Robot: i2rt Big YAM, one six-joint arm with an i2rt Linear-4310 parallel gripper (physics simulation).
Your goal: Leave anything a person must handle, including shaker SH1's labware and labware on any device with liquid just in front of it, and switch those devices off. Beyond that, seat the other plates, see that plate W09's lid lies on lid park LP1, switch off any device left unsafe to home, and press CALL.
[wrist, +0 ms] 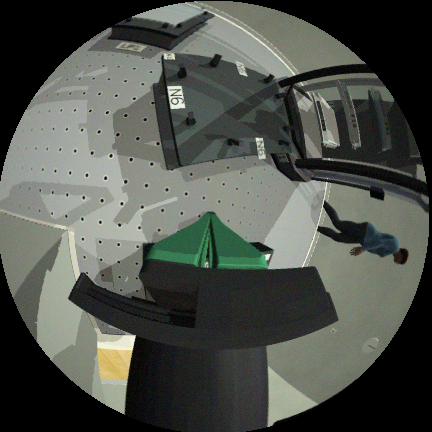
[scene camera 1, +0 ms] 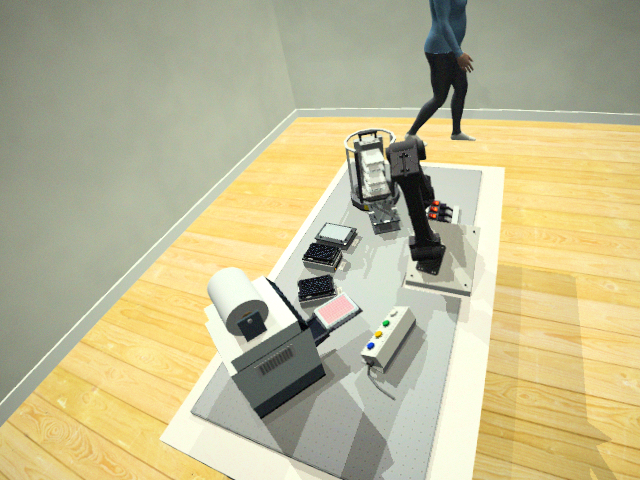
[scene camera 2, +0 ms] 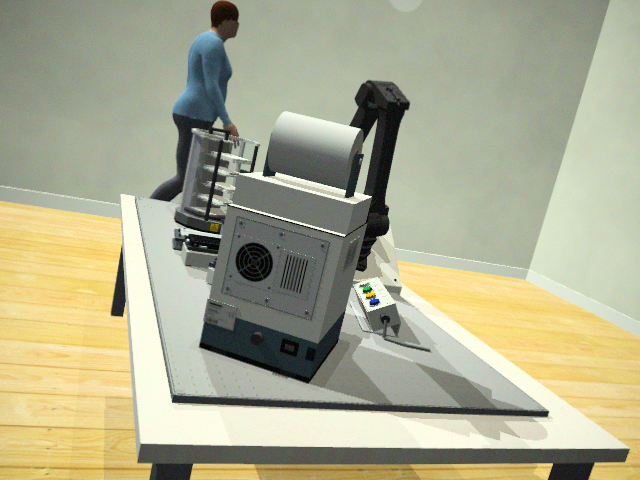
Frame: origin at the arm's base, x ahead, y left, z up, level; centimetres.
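Seen in the pictures: gripper, between the fingertips: (wrist: 209, 217); arm's base, origin of its link: (scene camera 1: 430, 258).
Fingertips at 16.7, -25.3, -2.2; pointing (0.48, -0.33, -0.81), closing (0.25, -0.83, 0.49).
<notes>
Offsets run from my fingertips to a thing's top centre, as dx, dy, dz. "spot": to the spot under its first point.
My gripper (wrist: 209, 217) is shut and empty; its green fingertips meet above the pegboard, beside empty nest N6 @[+12.8, +0.6, +1.6] (scene camera 1: 385, 221) (wrist: 225, 112). In scene camera 1 the arm hides the fingers. Lid park LP1 @[spot: +21.6, +13.7, -4.2] (wrist: 167, 39) bears a pale, flat lid-like piece @[+29.1, +18.6, -1.7] (scene camera 1: 336, 233) (wrist: 172, 14). A black plate @[+27.4, +34.4, +0.9] (scene camera 1: 322, 252) sits on the device next to it, and another black plate @[+20.2, +52.0, +0.9] (scene camera 1: 316, 285) on a second device; their labels are unreadable. A pink-filled plate @[+4.7, +62.8, +7.1] (scene camera 1: 336, 311) lies at the tray of the large roll-topped machine @[+16.7, +86.2, +39.6] (scene camera 1: 279, 361) (scene camera 2: 279, 258). The button box @[-13.3, +61.1, +2.4] (scene camera 1: 391, 335) (scene camera 2: 376, 299) has white, green, yellow and blue buttons. Orange-red switches @[spot: -8.6, -8.8, -1.1] (scene camera 1: 434, 209) stand behind the arm base.
A tall carousel @[+24.3, -17.0, +28.8] (scene camera 1: 357, 200) (scene camera 2: 193, 219) (wrist: 350, 172) with stacked labware stands beyond N6, close to the arm. A person (scene camera 1: 447, 31) (scene camera 2: 206, 77) (wrist: 380, 242) in a blue top is beyond the table's far end. A cable (scene camera 1: 381, 387) (scene camera 2: 408, 345) trails from the button box.
</notes>
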